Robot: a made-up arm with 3 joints. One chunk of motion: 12 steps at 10 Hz.
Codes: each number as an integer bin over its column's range. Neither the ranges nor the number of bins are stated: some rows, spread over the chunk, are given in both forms.
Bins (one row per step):
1: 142 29 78
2: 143 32 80
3: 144 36 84
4: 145 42 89
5: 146 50 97
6: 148 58 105
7: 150 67 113
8: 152 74 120
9: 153 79 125
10: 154 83 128
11: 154 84 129
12: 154 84 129
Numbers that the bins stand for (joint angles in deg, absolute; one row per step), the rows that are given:
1: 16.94 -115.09 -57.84
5: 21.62 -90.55 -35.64
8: 28.63 -62.51 -8.76
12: 30.96 -50.83 1.75
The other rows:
2: 18.11 -111.58 -55.50
3: 19.28 -106.91 -50.83
4: 20.45 -99.90 -44.98
6: 23.95 -81.20 -26.29
7: 26.29 -70.69 -16.94
9: 29.79 -56.67 -2.92
10: 30.96 -51.99 0.58
11: 30.96 -50.83 1.75

